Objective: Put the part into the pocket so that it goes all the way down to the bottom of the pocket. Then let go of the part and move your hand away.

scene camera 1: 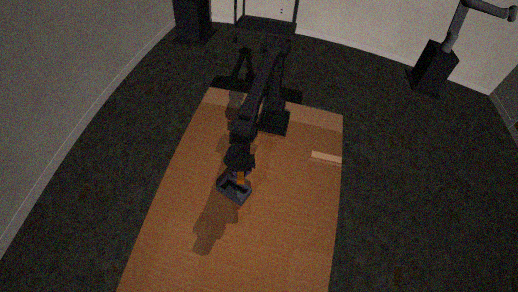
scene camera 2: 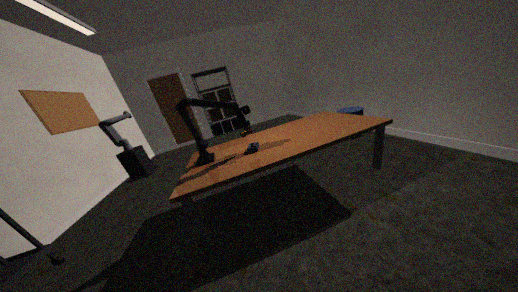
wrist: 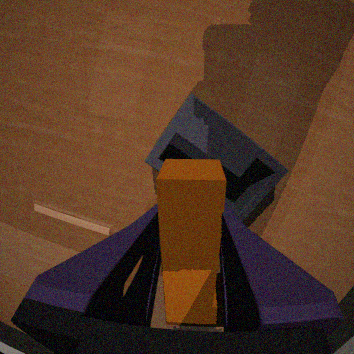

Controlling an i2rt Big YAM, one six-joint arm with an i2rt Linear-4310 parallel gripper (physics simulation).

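Places are measured from the arm's base along level axes (x ahead, y left, z up), in centimetres.
Where they show: gripper, fingertip midpoint: point(scene camera 1: 240, 177) point(scene camera 2: 249, 132) point(wrist: 191, 211); arm's base, origin of the base link: point(scene camera 1: 274, 119) point(scene camera 2: 205, 157).
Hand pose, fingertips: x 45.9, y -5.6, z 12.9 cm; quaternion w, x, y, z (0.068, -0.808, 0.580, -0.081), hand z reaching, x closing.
Note:
Things, the pixels of their top centre, and the offset from my fingertips. Level surfaces: height alone.
- orange block-shaped part, middle of its top: point(wrist: 217, 275) point(scene camera 1: 236, 168) dy -2.2, dx -2.3, dz +1.9 cm
- dark blue-grey block with the pocket, middle of its top: point(wrist: 218, 165) point(scene camera 1: 234, 187) point(scene camera 2: 252, 145) dy -3.1, dx -0.1, dz -12.1 cm
- wooden table, its level: dz -15.7 cm
The orange block-shaped part point(scene camera 1: 240, 178) point(wrist: 191, 220) is between the fingers of my gripper point(wrist: 191, 211), which is shut on it. In scene camera 2 the gripper point(scene camera 2: 245, 132) is above the table, apart from the pocket block. The dark blue-grey block with the pocket point(scene camera 1: 242, 198) point(scene camera 2: 252, 147) point(wrist: 240, 135) sits on the table, turned at an angle to the part in the wrist view. The part hangs above it and hides some of the pocket's near side in the wrist view. The pocket's inside is dark with shadow, and its floor is hard to make out.
The wooden table point(scene camera 1: 280, 225) point(scene camera 2: 320, 130) point(wrist: 75, 100) carries the arm's base point(scene camera 1: 274, 122) point(scene camera 2: 204, 158) at one end. A thin pale strip point(scene camera 1: 326, 157) point(wrist: 71, 218) lies near the table's side edge. The arm's shadow falls across the table and the pocket block.

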